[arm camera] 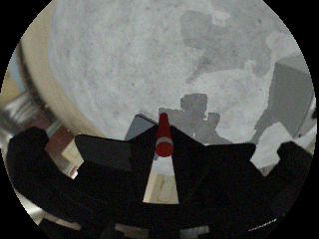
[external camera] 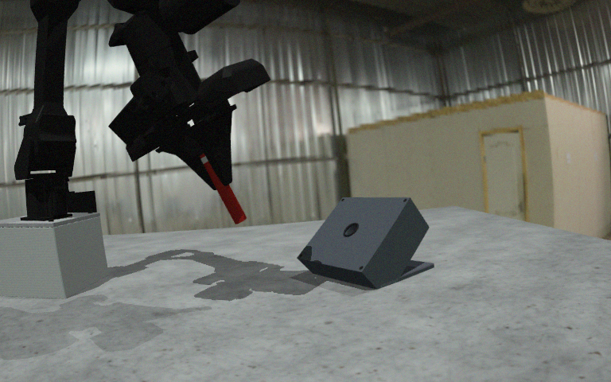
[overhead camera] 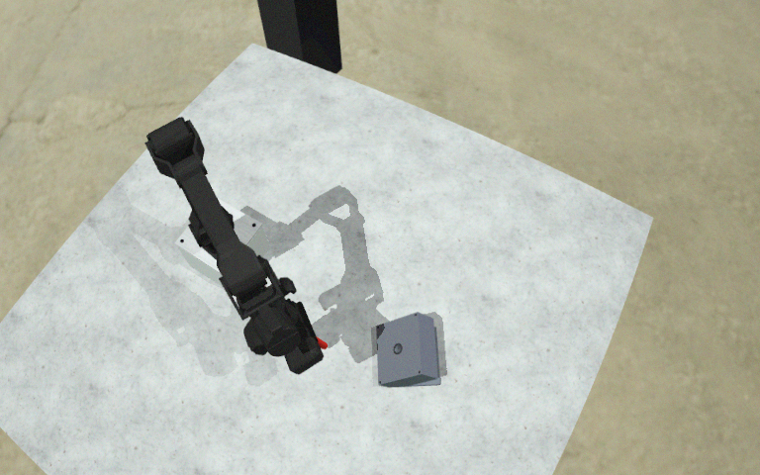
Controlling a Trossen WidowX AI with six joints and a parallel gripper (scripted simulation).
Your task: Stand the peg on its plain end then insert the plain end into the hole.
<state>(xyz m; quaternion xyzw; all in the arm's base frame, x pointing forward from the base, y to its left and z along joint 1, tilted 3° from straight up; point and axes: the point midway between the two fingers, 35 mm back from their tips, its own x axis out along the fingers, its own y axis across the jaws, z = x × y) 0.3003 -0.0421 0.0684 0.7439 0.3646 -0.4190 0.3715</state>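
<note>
Right now my gripper tip is 14 cm short of the grey sloped panel, 11 cm to the right of it and 9 cm above it. Also, from my gripper tip: red peg: 1 cm behind, 2 cm above; thin foot plate: 15 cm ahead, 12 cm to the left, 13 cm below.
</note>
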